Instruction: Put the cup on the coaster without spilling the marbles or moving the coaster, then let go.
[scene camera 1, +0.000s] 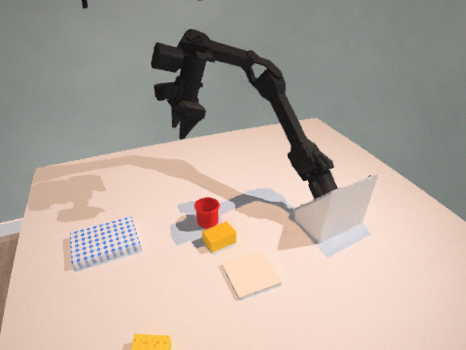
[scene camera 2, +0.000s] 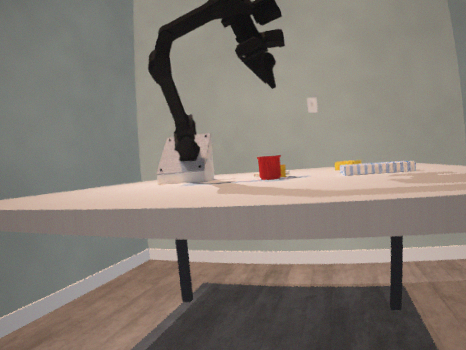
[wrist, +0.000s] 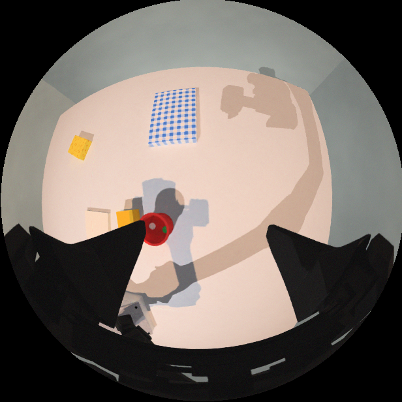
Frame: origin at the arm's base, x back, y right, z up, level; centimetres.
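Seen in the pictures: gripper, fingertip midpoint: (scene camera 1: 177, 133) (scene camera 2: 270, 85); arm's base, origin of the base link: (scene camera 1: 327, 194) (scene camera 2: 189, 153).
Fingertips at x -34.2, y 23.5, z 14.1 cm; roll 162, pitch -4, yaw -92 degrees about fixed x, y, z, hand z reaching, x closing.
Offsets run from my fingertips to a thing's top centre. "spot": to the spot under its first point.
The red cup @(dx +3.9, dy -10.8, dz -17.5 cm) (scene camera 1: 207, 212) (scene camera 2: 269, 167) (wrist: 156, 237) stands upright on the table. A whitish marble (wrist: 152, 226) and a green marble (wrist: 165, 230) show inside it in the wrist view. The coaster, a flat beige square @(spot: dx +6.4, dy -33.7, dz -22.8 cm) (scene camera 1: 251, 276) (wrist: 98, 222), lies on the table, apart from the cup, on the far side of the orange block from it. My gripper (scene camera 1: 179, 131) (scene camera 2: 273, 86) (wrist: 208, 230) is open and empty, high above the table and pointing down. In the wrist view the cup shows beside the left fingertip, well below it.
The orange block @(dx +4.2, dy -19.0, dz -20.3 cm) (scene camera 1: 219, 237) (scene camera 2: 283, 170) (wrist: 128, 218) sits close beside the cup, between it and the coaster. A blue-and-white checked slab @(dx -25.1, dy -8.9, dz -21.5 cm) (scene camera 1: 105, 243) (scene camera 2: 378, 168) (wrist: 173, 117) and a yellow sponge @(dx -20.7, dy -45.6, dz -21.0 cm) (scene camera 1: 151, 342) (scene camera 2: 347, 164) (wrist: 80, 147) lie farther off. The arm's pale wedge-shaped base (scene camera 1: 340, 210) stands on the table.
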